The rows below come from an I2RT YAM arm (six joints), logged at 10 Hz.
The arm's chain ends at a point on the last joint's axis. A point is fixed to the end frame.
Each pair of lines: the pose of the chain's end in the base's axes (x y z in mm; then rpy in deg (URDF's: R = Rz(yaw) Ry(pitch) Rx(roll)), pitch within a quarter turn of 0, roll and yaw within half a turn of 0), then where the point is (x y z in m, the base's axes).
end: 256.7 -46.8 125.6 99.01 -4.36 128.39
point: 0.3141 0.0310 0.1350
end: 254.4 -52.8 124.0 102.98 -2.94 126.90
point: 0.3137 0.0241 0.1263
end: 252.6 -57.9 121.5 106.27 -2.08 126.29
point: 0.3125 0.0185 0.1181
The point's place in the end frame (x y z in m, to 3 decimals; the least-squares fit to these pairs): 0.026 0.022 0.091
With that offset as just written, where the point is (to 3 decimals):
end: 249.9 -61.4 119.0 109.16 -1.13 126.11
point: 0.310 0.015 0.110
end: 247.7 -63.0 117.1 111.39 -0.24 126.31
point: 0.307 0.013 0.105
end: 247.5 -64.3 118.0 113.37 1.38 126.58
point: 0.306 0.011 0.101
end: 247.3 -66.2 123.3 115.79 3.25 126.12
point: 0.307 0.008 0.102
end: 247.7 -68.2 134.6 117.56 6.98 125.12
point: 0.309 0.003 0.109
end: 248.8 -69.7 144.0 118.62 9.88 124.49
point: 0.311 -0.001 0.116
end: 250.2 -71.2 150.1 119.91 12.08 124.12
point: 0.313 -0.004 0.119
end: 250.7 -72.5 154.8 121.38 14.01 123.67
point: 0.315 -0.008 0.121
